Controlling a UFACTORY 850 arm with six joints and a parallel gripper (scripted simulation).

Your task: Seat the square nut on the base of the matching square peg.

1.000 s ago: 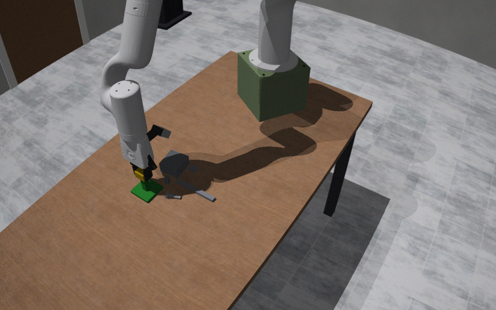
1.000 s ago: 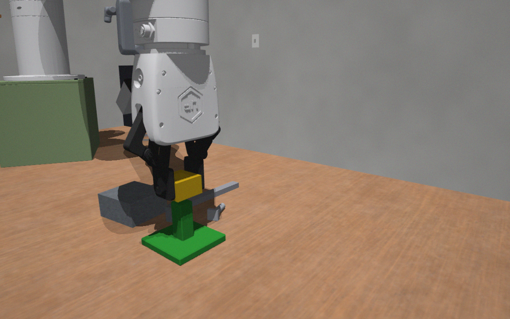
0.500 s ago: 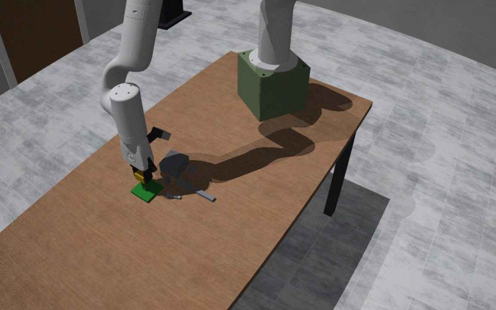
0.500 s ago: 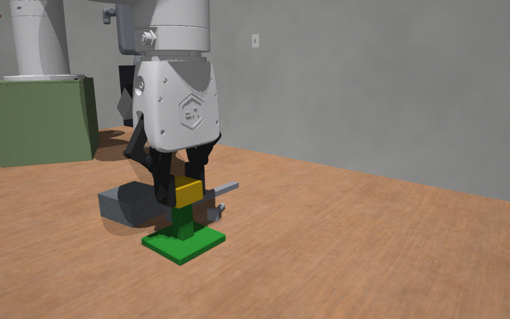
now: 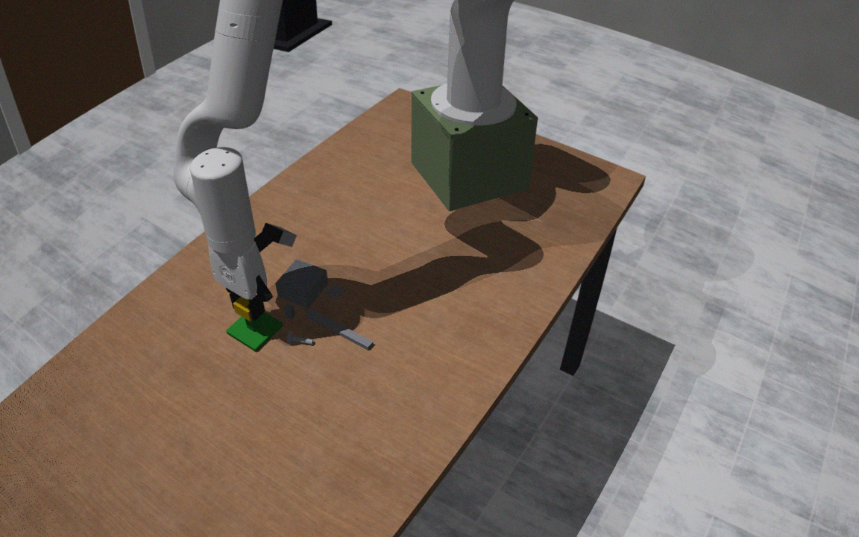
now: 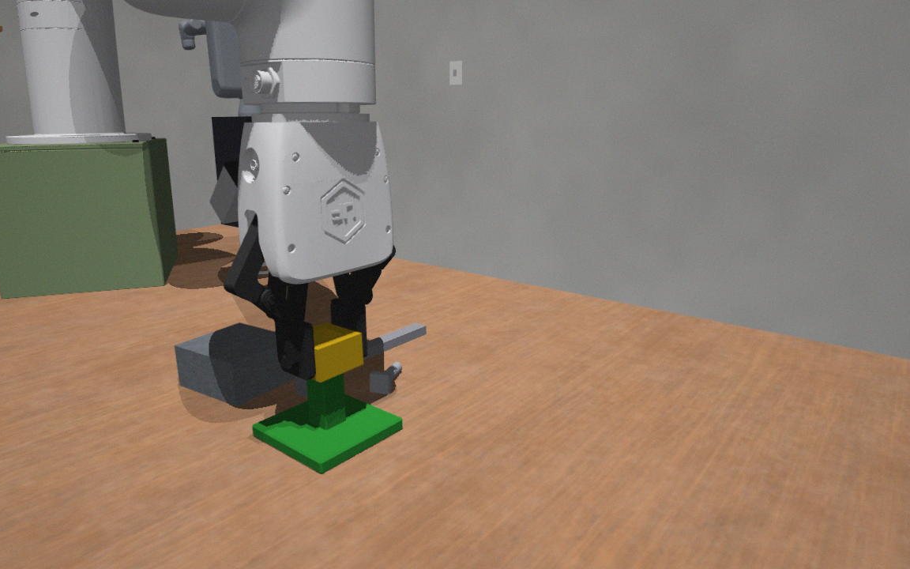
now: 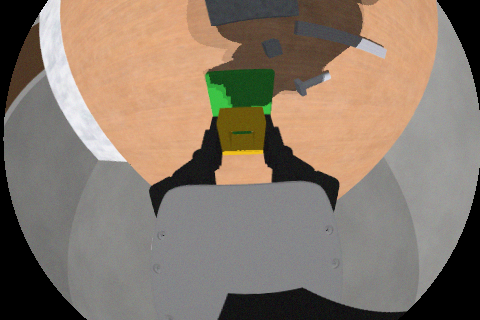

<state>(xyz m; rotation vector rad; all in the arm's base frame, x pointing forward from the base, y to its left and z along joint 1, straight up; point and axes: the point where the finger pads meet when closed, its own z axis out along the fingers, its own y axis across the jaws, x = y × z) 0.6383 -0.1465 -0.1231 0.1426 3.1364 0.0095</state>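
My hand is 70 mm past the grey cube, 60 mm above it and 40 mm to the right of it. Round my hand: grey bolt: 90 mm to the left, 70 mm below, 20 mm behind; grey block: 130 mm behind, 60 mm below, 20 mm to the left; grey bar: 140 mm to the left, 80 mm behind, 70 mm below.
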